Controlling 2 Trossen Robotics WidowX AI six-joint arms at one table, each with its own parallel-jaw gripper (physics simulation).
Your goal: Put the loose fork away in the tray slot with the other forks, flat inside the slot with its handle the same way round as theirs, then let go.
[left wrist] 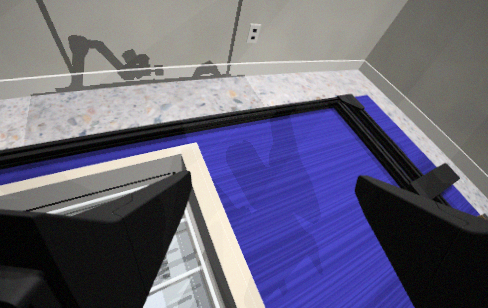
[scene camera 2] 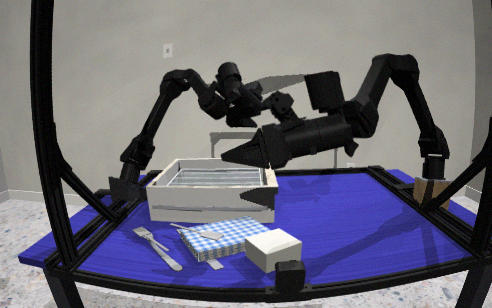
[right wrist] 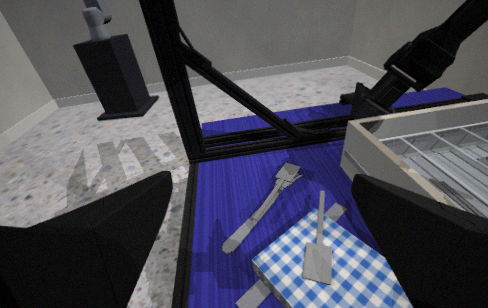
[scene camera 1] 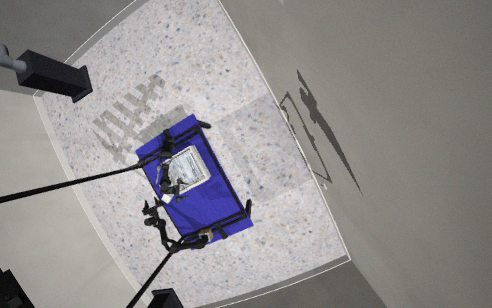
Scene:
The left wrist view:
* my left gripper
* white cutlery tray
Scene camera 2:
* my left gripper
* my right gripper
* white block: on the table
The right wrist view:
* my right gripper
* white cutlery tray

